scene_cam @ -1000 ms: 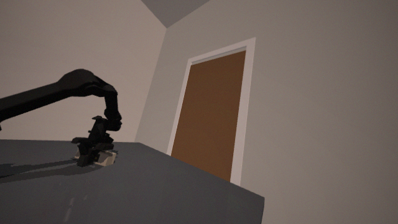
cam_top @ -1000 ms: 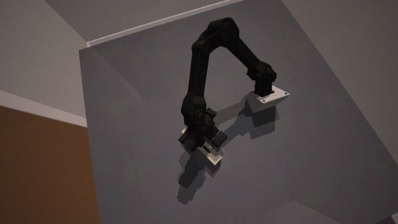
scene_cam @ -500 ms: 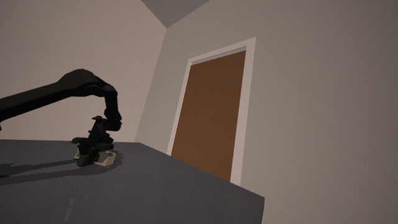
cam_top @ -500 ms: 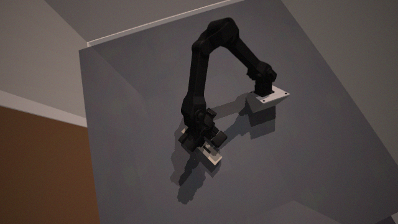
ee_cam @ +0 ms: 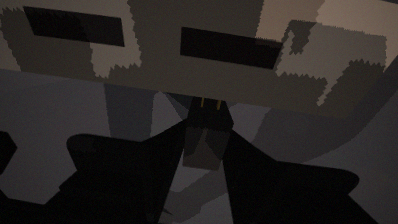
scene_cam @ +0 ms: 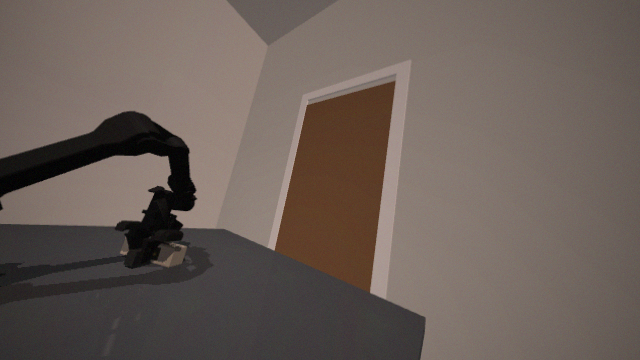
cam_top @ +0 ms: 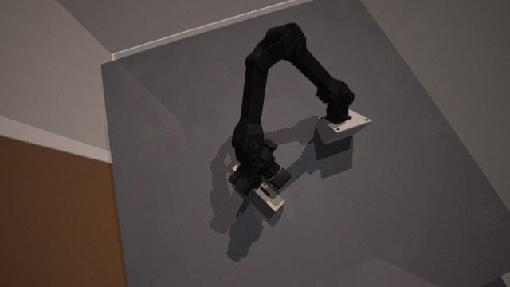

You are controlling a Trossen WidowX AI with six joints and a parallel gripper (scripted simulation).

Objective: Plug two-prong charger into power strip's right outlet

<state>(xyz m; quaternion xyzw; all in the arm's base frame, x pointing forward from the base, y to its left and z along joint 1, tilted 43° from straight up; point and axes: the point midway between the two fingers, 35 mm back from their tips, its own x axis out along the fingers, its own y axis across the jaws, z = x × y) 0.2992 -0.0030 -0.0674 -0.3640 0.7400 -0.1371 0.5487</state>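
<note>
The dark two-prong charger is 2 cm ahead of my gripper tip, 1 cm to the left of it and 1 cm above it.
</note>
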